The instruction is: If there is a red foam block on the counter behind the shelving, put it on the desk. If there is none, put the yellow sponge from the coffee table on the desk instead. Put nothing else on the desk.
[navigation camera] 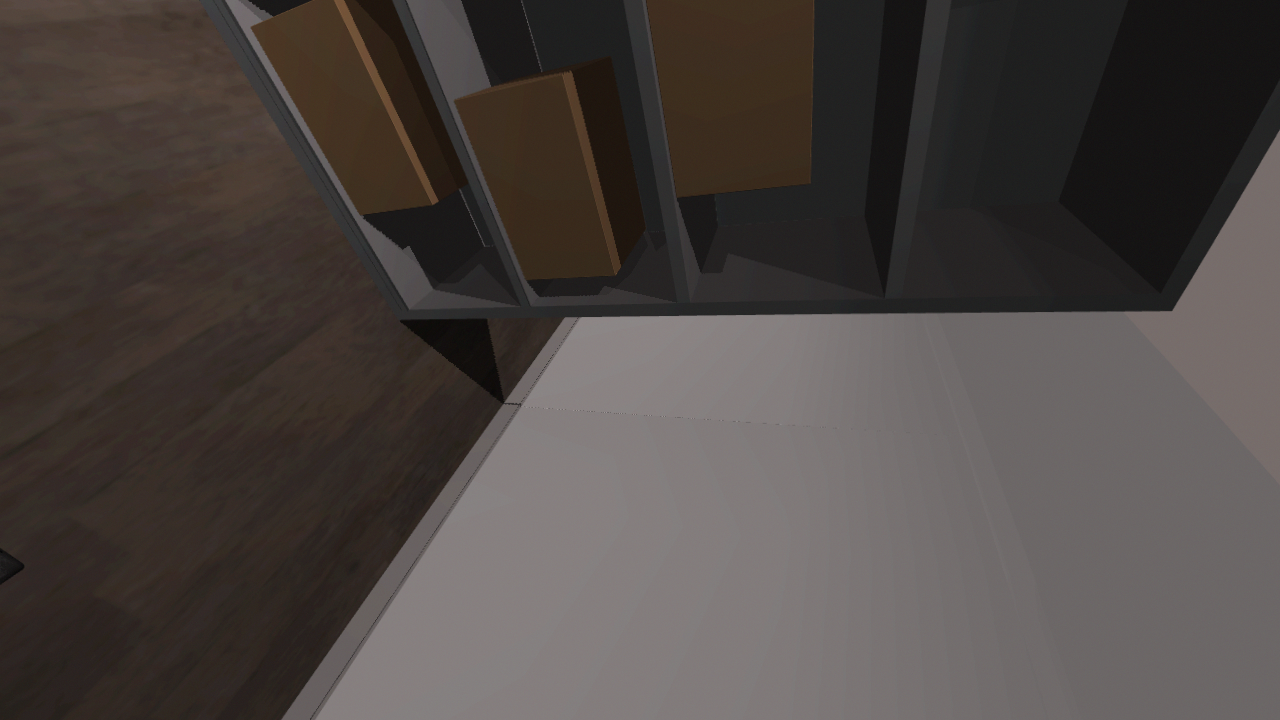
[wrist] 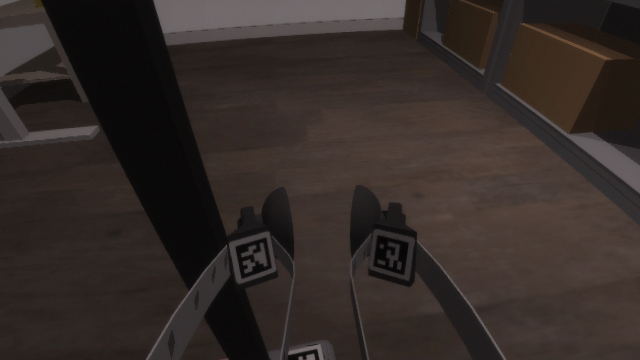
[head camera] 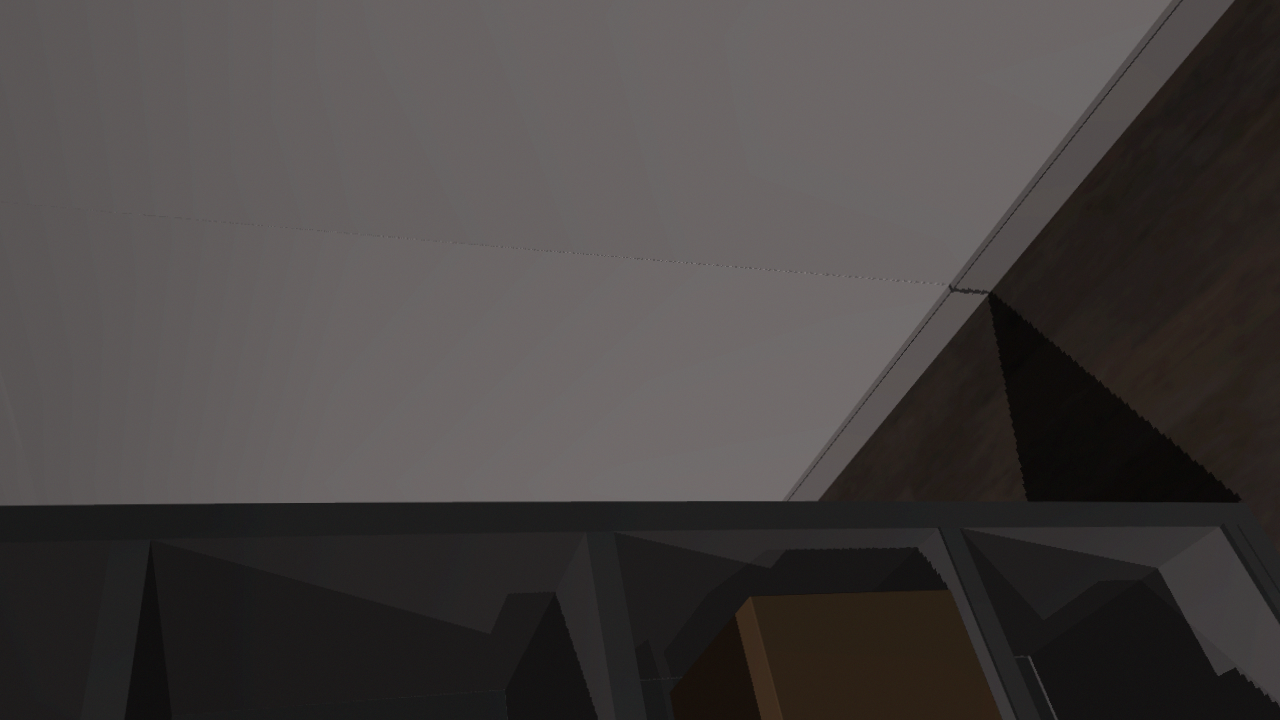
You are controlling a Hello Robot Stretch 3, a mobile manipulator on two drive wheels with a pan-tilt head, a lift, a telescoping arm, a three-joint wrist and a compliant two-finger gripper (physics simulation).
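Frame: origin at the robot's base, x left, y back, z up, level; millimetres.
Where they show: gripper, fingertip midpoint: (wrist: 321,211).
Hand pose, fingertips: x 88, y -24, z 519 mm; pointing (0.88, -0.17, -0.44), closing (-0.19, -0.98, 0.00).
Note:
After its pixels a point has its place.
Dark shelving (head camera: 537,517) {x -642, y -908, z 1043 mm} (navigation camera: 778,307) {x -642, y -909, z 1198 mm} (wrist: 500,40) with brown boxes shows in all three views. My gripper (wrist: 321,211) {x 88, y -24, z 519 mm} is open and empty in the wrist view, with its fingertips apart above the brown floor and the shelving to its right. A small yellow patch (wrist: 39,3) {x 1847, y 1018, z 467 mm} shows at the top left edge of the wrist view, by a pale table top (wrist: 20,19) {x 1685, y 1045, z 429 mm}; it is too cut off to tell whether it is the sponge. A red foam block and the counter behind the shelving do not show in these views.
Brown boxes (head camera: 859,662) {x -470, y -944, z 691 mm} (navigation camera: 554,179) {x -303, y -959, z 717 mm} (wrist: 555,75) sit in the shelving compartments. A pale wall (head camera: 447,358) {x -1330, y -1381, z 1023 mm} (navigation camera: 716,537) {x -1261, y -614, z 1029 mm} (wrist: 285,12) {x 2554, y -266, z 168 mm} meets the dark wood floor (head camera: 1190,223) {x -1036, y -700, z 1 mm} (navigation camera: 179,268) {x -226, y -554, z 0 mm} (wrist: 325,125) {x 1081, y -241, z 0 mm}. A black post (wrist: 135,125) crosses the wrist view, right of a white furniture foot (wrist: 62,135).

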